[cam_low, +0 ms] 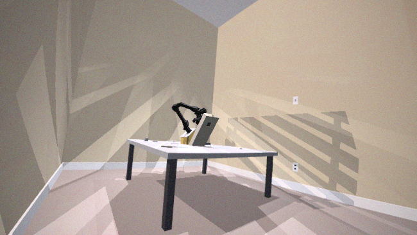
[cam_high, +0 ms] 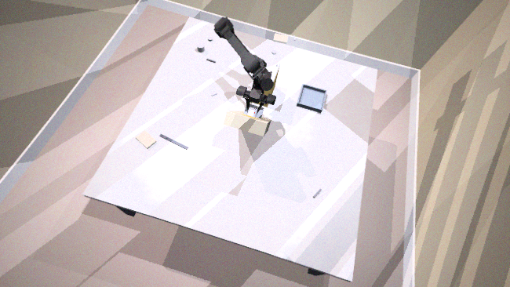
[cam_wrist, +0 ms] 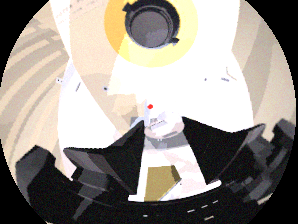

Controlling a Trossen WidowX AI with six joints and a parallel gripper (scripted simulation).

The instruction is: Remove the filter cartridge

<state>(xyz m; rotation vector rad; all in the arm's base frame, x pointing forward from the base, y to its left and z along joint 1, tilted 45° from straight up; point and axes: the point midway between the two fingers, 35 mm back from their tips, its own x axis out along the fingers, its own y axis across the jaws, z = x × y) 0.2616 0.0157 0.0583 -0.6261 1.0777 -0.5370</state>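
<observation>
Now: the tray 32 cm to the left of my gripper tip, 31 cm behind it and 21 cm below it. Round my gripper tip: filter cartridge: right at my gripper tip.
</observation>
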